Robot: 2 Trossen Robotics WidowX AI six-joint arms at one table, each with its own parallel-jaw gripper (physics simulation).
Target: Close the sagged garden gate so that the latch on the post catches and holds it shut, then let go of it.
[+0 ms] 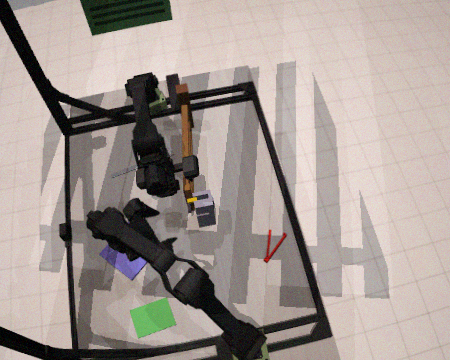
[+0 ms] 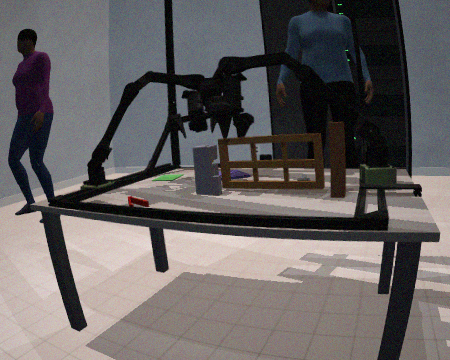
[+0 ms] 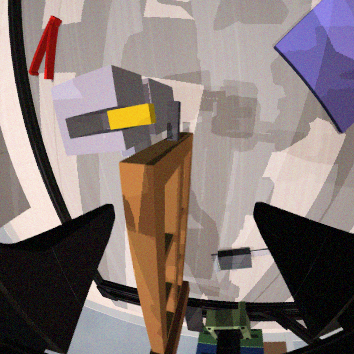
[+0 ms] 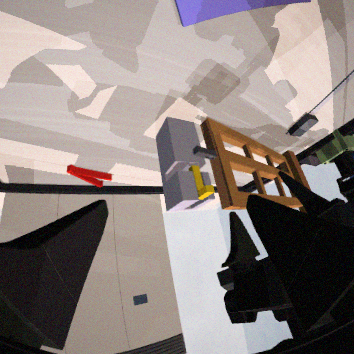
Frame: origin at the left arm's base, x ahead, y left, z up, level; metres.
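Seen in the pictures: left gripper, between the fingertips: (image 3: 185, 210) (image 4: 253, 193); right gripper, between the fingertips: (image 1: 167, 226) (image 2: 198, 134) (image 4: 178, 204); left arm's base, origin of its link: (image 1: 148, 96) (image 2: 377, 165) (image 3: 228, 333) (image 4: 341, 155); right arm's base, origin of its link: (image 1: 249, 348) (image 2: 97, 184).
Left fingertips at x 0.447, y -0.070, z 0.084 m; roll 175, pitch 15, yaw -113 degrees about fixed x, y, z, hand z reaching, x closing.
Pixels of each thing's middle, then the offset from my left fingertips to it. "pt": a spot on its surface instead.
- brown wooden gate, middle of its body: (image 3: 146, 238) (image 4: 245, 175) (image 2: 255, 165) (image 1: 198, 164) dx -0.069, dy +0.096, dz -0.065 m
- grey latch post, a spot on its surface: (image 3: 82, 95) pt dx +0.091, dy +0.037, dz -0.008 m
- dark tab, a spot on its surface: (image 3: 175, 120) (image 4: 206, 154) pt dx +0.052, dy +0.002, dz -0.067 m
- yellow latch, middle of its body: (image 3: 143, 114) (image 4: 200, 178) (image 1: 193, 203) dx +0.065, dy +0.015, dz -0.036 m
- brown hinge post, a spot on its surface: (image 2: 337, 160) pt dx -0.293, dy +0.177, dz -0.048 m
- purple sheet, middle of its body: (image 3: 347, 54) (image 1: 129, 250) (image 2: 225, 175) dx +0.063, dy -0.223, dz -0.143 m
- green sheet, middle of its body: (image 1: 152, 317) (image 2: 168, 177) dx +0.295, dy -0.247, dz -0.146 m
- red V-shaped piece, a spot on its surface: (image 3: 50, 47) (image 4: 90, 173) (image 1: 267, 245) pt dx +0.260, dy +0.167, dz -0.137 m
The brown wooden gate (image 1: 187, 135) (image 2: 272, 163) (image 3: 140, 200) (image 4: 216, 162) stands with its free end beside the grey latch post (image 1: 206, 215) (image 2: 204, 172) (image 3: 82, 95) (image 4: 175, 142). A dark tab (image 3: 175, 120) (image 4: 202, 152) sticks out from the gate's end. The yellow latch (image 1: 192, 200) (image 3: 131, 116) (image 4: 201, 186) reaches from the post toward it; whether it has caught the tab is unclear. My left gripper (image 3: 185, 210) is open above the gate, the gate passing between its fingers ungripped. My right gripper (image 1: 166, 226) (image 4: 178, 204) is open and empty, high beside the post.
The brown hinge post (image 2: 337, 160) stands at the gate's far end. A purple sheet (image 1: 132, 267) (image 3: 325, 65) and a green sheet (image 1: 153, 318) (image 2: 167, 177) lie on the table. A red V-shaped piece (image 1: 268, 247) (image 3: 50, 47) (image 4: 87, 174) lies near the black frame (image 1: 285, 190).
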